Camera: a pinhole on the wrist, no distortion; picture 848 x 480 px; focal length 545.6 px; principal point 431.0 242.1 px. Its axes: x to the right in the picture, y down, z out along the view. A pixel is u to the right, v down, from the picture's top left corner.
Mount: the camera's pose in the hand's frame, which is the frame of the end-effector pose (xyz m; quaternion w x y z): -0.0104 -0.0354 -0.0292 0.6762 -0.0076 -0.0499 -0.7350
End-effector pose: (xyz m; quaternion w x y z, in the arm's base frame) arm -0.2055 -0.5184 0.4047 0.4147 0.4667 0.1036 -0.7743
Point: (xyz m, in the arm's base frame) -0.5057 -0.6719 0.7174
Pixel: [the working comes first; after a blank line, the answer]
In the camera's frame: 0.0632 -0.0607 0.4755

503.5 172.5
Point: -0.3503 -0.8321 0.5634
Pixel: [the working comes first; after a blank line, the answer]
In the camera's frame: -0.1398 0.0954 0.3863

233.6 376.9
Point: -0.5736 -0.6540 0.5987
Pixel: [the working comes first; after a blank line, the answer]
In the camera's frame: 0.1400 0.0451 0.4315

608.0 299.2
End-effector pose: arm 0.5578 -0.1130 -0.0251 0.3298 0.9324 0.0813 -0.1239
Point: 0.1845 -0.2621 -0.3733
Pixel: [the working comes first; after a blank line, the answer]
In the camera's frame: 0.2007 -0.2163 0.4521

outside the picture
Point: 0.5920 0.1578 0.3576
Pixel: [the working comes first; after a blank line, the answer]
In the camera's frame: -0.0926 -0.0793 -0.4265

behind the camera
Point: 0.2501 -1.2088 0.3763
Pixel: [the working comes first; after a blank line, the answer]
In the camera's frame: -0.9601 -0.5262 0.5897

outside the picture
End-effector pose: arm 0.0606 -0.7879 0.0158 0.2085 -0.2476 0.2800 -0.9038
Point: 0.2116 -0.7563 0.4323
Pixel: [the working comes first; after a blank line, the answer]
In the camera's frame: 0.2355 0.0544 0.3818

767.5 319.9
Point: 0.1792 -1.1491 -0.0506
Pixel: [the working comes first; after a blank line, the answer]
In the camera's frame: -0.3664 0.0623 0.2198

outside the picture
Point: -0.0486 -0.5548 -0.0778
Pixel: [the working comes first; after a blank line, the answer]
In the camera's frame: 0.0985 -0.0575 -0.1989

behind the camera
